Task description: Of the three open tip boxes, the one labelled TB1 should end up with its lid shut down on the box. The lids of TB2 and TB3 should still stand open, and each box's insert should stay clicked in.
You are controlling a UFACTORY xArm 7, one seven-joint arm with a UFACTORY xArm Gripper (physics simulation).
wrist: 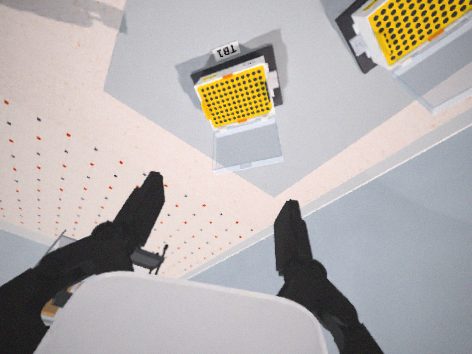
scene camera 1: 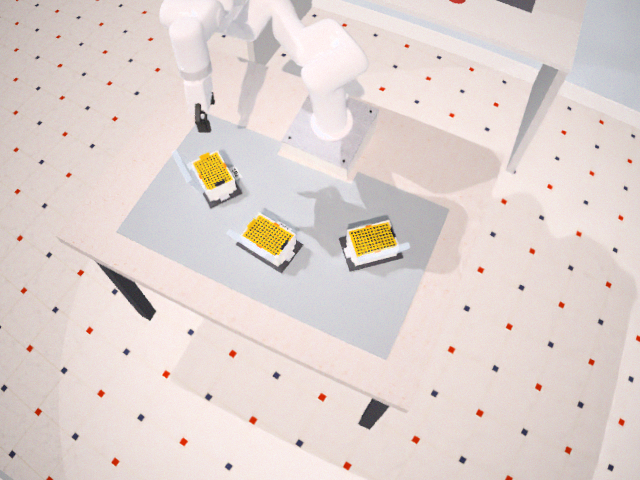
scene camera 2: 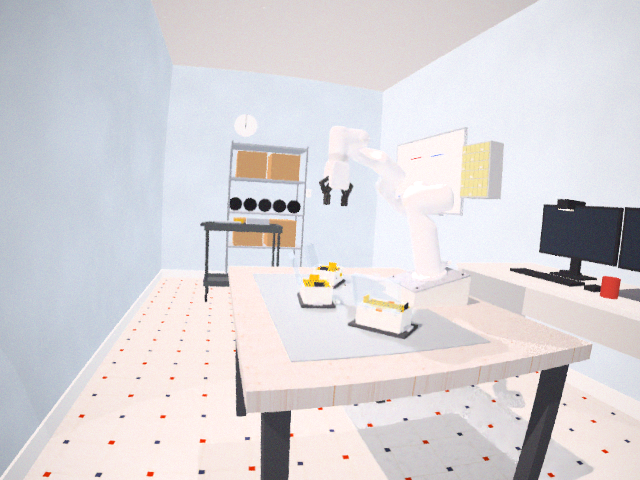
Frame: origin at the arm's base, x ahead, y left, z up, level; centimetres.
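Where they show: gripper, fingertip midpoint: [wrist: 223, 198] [scene camera 1: 207, 117] [scene camera 2: 335, 205]; arm's base at its link origin: [scene camera 1: 331, 122] [scene camera 2: 429, 275].
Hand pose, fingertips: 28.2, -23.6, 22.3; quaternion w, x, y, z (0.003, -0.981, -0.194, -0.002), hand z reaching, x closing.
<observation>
Each offset is from my fingertips to the top centre of the thing, as dx, dy, dz. "pt": to the spot under its first point. Level surfaces: height alone.
TB1 {-0.8, -1.8, -23.8} [scene camera 1: 223, 192] [scene camera 2: 326, 277] [wrist: 255, 64] is a white box on a dark base, at the far left in scene camera 1. Its yellow insert {+0.2, -2.6, -23.0} [scene camera 1: 211, 169] [wrist: 235, 97] looks level in it. Its clear lid {+5.4, -6.7, -15.1} [scene camera 1: 181, 166] [scene camera 2: 311, 255] [wrist: 247, 145] stands open. TB3 {+12.1, +21.6, -23.8} [scene camera 1: 281, 256] [scene camera 2: 316, 296] [wrist: 376, 46] is the middle box, its clear lid {+19.9, +20.0, -15.1} [scene camera 1: 233, 236] [wrist: 442, 75] open. TB2 [scene camera 1: 372, 256] [scene camera 2: 383, 318] is the right box in scene camera 1, its lid {+8.8, +51.9, -15.1} [scene camera 1: 405, 246] [scene camera 2: 368, 287] open. My gripper [scene camera 1: 207, 116] [scene camera 2: 335, 203] [wrist: 223, 198] is open and empty, high above the table beyond TB1.
A grey mat {dz -30.4} [scene camera 1: 320, 304] [scene camera 2: 310, 347] [wrist: 160, 30] lies under the boxes on the pale table {dz -30.7} [scene camera 1: 155, 273] [scene camera 2: 289, 379]. The arm's base plate [scene camera 1: 310, 136] [scene camera 2: 460, 279] stands at the mat's back edge. TB1's name label {pt -5.2, +1.8, -30.2} [scene camera 1: 236, 172] [wrist: 226, 50] lies on the side away from its lid.
</observation>
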